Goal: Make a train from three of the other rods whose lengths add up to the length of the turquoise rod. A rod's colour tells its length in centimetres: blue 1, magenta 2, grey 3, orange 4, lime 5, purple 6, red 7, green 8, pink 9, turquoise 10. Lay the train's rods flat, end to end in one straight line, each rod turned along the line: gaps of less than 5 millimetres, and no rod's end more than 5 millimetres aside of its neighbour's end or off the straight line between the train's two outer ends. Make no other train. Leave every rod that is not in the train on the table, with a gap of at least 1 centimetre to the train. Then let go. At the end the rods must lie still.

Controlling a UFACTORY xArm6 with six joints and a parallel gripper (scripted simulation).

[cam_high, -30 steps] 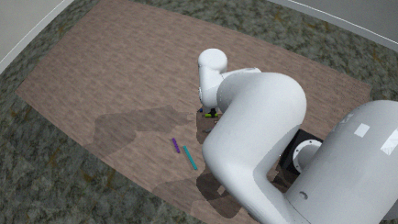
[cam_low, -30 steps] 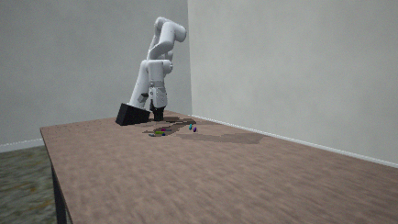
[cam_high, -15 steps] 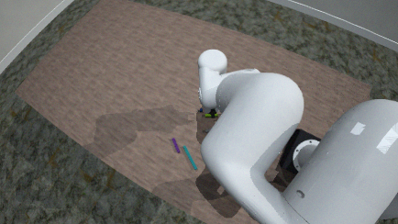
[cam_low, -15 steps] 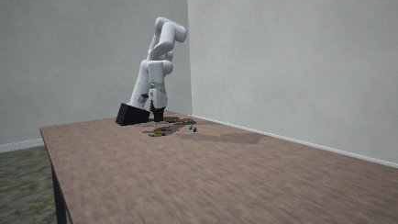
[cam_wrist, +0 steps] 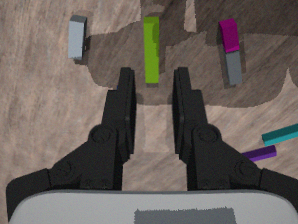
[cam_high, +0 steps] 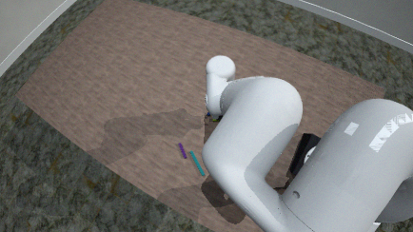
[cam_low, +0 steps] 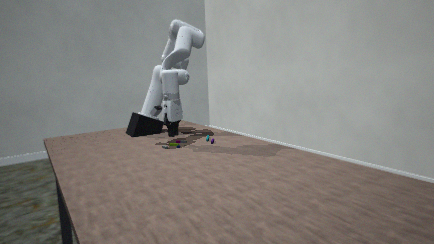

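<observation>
My hand is 60 mm above the lime rod. Also, from my hand: blue rod (60 mm below, 50 mm ahead); then magenta rod (60 mm below, 40 mm to the left, 40 mm behind); then grey rod (60 mm to the left, 60 mm below, 20 mm behind).
</observation>
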